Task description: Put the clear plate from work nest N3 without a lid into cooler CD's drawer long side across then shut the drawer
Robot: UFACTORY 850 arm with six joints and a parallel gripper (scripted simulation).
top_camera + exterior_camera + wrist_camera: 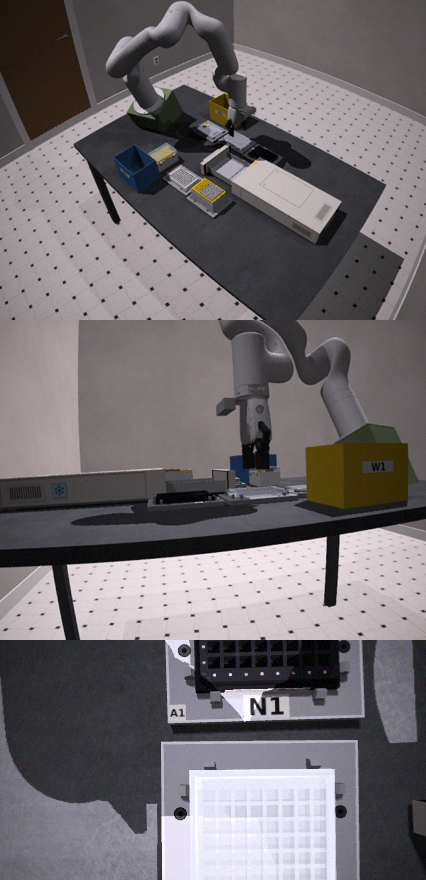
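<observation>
The clear plate is 7 cm below my hand. The rest, counted from my hand: n3 label (7 cm below, 7 cm behind, 1 cm to the right); then pale flat piece (17 cm behind, 7 cm below, 5 cm to the right); then black plate (17 cm ahead, 6 cm below, 2 cm to the left).
</observation>
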